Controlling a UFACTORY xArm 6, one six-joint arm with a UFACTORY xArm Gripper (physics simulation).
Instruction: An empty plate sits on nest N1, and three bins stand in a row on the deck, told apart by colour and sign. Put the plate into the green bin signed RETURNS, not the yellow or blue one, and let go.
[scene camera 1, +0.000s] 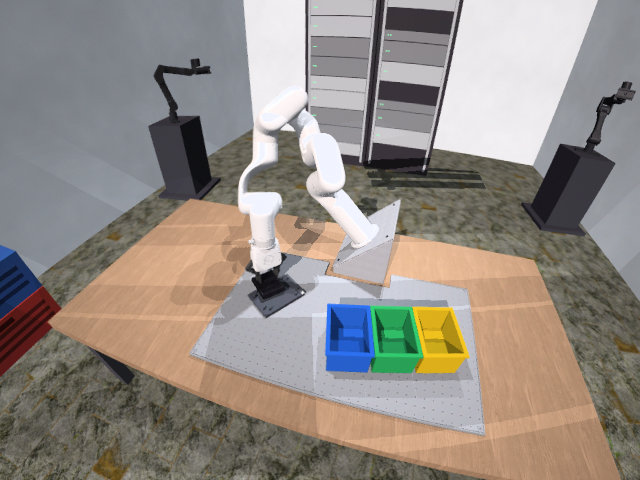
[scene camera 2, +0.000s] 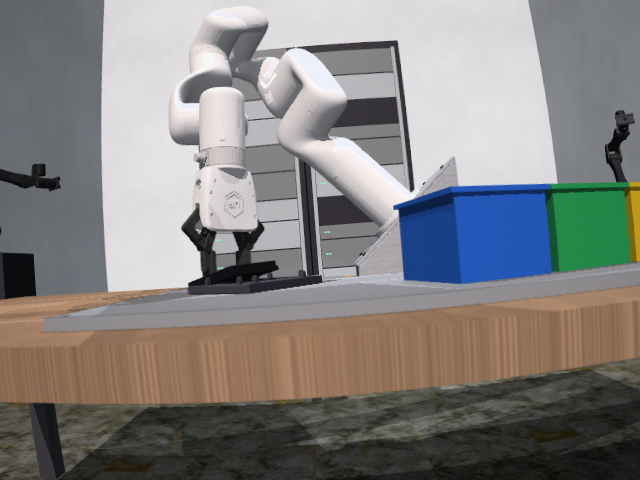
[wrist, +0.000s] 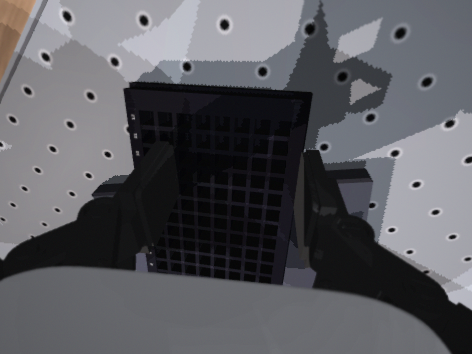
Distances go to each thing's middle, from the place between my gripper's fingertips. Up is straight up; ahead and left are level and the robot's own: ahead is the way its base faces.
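Black plate (scene camera 2: 228, 274): 1 cm to the left of my hand, 3 cm ahead. Dark nest (scene camera 2: 265, 284): 5 cm to the left of my hand, 6 cm ahead, 1 cm below. Nearest to my hand of the things named here, going by their middles: the plate.
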